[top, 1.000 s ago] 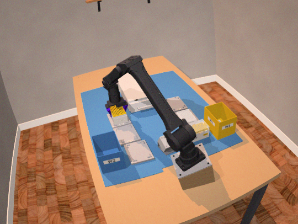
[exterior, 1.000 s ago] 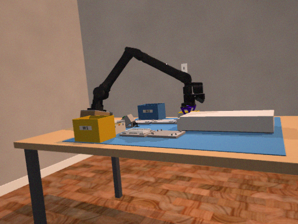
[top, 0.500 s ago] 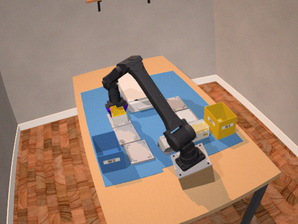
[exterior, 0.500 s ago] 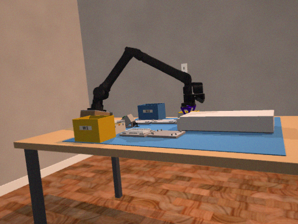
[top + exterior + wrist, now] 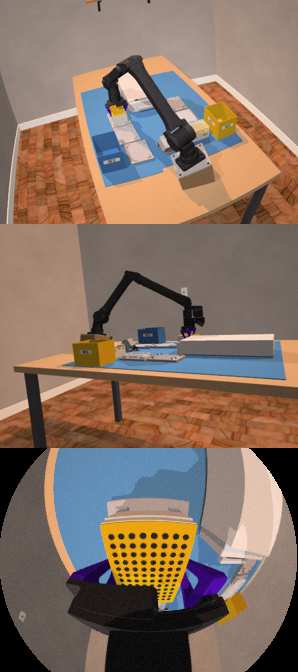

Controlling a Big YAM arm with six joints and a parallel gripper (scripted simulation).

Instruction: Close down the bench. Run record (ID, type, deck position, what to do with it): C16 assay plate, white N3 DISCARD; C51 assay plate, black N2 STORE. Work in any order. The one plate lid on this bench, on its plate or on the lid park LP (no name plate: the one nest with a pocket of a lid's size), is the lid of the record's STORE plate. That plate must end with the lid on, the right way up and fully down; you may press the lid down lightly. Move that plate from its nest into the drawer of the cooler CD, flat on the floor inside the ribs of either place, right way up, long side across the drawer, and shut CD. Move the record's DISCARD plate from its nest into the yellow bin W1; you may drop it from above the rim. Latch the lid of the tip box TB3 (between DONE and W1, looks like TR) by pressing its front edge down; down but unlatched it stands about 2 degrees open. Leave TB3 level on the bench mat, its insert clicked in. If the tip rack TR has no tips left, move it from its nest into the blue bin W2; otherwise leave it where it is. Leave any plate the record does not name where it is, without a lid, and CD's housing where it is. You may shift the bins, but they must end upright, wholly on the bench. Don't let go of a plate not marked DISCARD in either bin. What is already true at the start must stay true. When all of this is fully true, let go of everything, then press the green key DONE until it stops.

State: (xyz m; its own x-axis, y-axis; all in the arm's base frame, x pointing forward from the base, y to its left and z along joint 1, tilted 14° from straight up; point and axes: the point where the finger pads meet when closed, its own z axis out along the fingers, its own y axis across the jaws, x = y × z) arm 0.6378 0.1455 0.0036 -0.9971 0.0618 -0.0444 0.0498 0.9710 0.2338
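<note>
Now: the tip rack TR 1 cm to the right of my hand, 1 cm behind it and 1 cm above it. Round my hand: plate lid: 20 cm to the right, 10 cm ahead, 2 cm below; name plate N1: 7 cm behind, 3 cm below; black plate: 20 cm to the right, 10 cm ahead, 3 cm below.
</note>
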